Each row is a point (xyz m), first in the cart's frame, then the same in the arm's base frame.
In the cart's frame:
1: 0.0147 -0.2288 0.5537
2: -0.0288 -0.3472 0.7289
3: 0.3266 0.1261 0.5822
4: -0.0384 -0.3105 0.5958
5: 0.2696 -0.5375 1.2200
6: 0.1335 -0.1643 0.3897
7: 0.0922 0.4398 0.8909
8: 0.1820 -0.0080 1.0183
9: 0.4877 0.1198 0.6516
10: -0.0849 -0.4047 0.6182
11: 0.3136 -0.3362 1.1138
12: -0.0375 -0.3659 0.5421
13: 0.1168 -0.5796 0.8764
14: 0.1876 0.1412 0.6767
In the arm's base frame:
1: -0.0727 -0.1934 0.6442
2: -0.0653 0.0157 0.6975
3: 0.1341 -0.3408 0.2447
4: -0.0976 -0.1178 0.7145
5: 0.3204 0.4771 0.6280
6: 0.0076 -0.3886 0.6194
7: -0.1439 -0.1129 -0.1009
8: 0.0747 0.1341 0.2397
9: 0.2971 -0.3045 0.1906
10: -0.1147 -0.0577 0.8018
11: 0.2981 0.3049 0.4744
12: -0.0872 -0.1497 0.7840
13: 0.1511 0.2009 0.8235
14: 0.0062 -0.2321 0.2268

